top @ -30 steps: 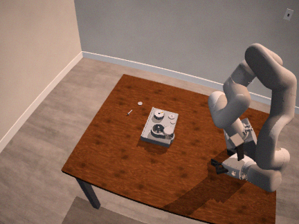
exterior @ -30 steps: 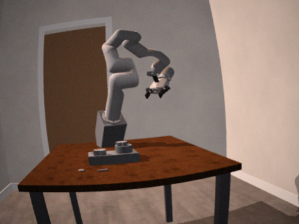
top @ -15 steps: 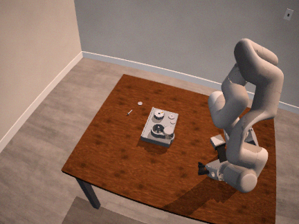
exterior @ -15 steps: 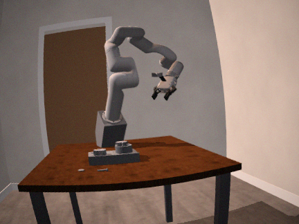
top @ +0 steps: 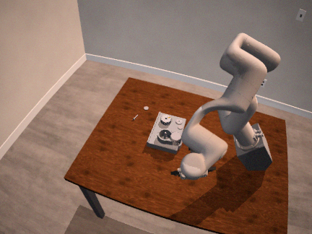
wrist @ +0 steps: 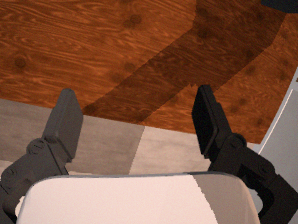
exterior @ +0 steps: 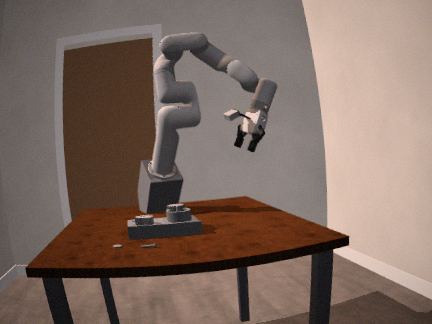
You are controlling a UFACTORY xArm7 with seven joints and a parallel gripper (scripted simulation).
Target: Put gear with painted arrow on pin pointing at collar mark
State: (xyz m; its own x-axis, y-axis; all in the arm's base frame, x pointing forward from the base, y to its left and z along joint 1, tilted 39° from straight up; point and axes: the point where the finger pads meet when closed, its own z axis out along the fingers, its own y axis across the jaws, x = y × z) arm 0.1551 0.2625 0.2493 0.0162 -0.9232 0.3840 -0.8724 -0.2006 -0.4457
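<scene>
Now: the toothed gear 42 cm to the right of my hand, 21 cm below it and 20 cm ahead of it. Also, from my hand: small bolt 42 cm to the right, 39 cm ahead, 26 cm below; washer 52 cm to the right, 35 cm ahead, 26 cm below.
</scene>
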